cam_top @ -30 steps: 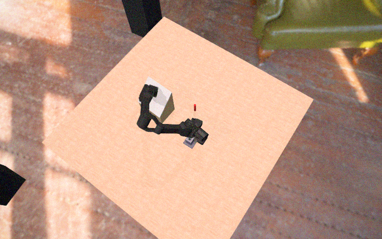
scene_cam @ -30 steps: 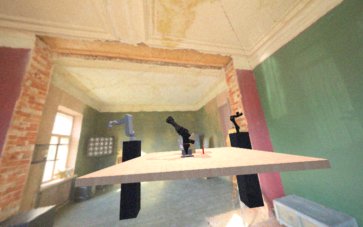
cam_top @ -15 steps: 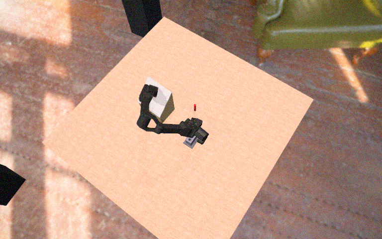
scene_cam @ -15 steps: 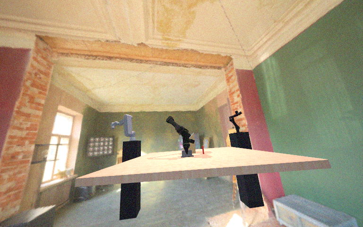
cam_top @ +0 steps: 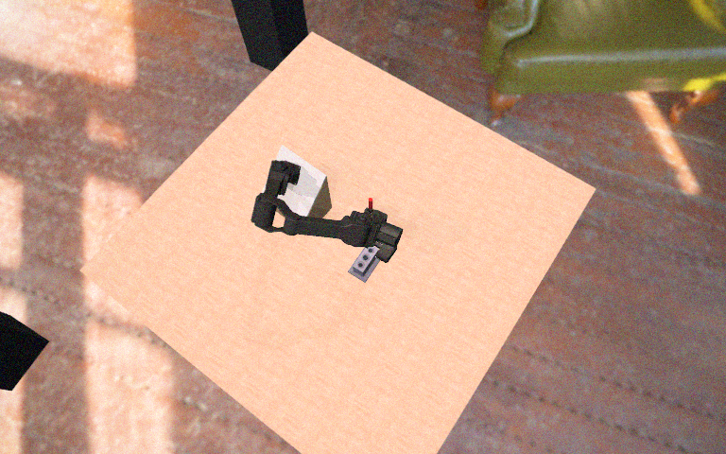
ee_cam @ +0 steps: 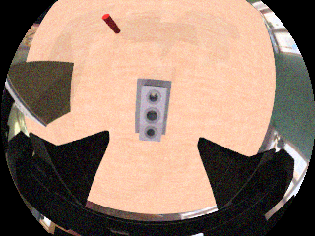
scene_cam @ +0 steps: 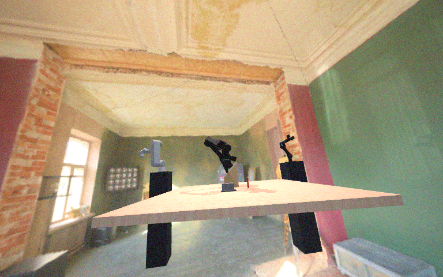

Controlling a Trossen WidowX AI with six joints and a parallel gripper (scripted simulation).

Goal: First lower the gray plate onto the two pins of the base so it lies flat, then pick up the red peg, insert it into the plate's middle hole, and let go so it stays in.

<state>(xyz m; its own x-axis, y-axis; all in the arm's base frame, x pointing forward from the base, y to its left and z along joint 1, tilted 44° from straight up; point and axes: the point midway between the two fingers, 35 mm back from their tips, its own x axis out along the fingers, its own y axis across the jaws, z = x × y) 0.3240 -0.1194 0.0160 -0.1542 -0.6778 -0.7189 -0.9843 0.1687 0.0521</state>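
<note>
The red peg is 80 mm behind my gripper tip, 180 mm to the left of it and 100 mm below it. Also, from my gripper tip: gray plate 90 mm below; thin flat base 130 mm below.
</note>
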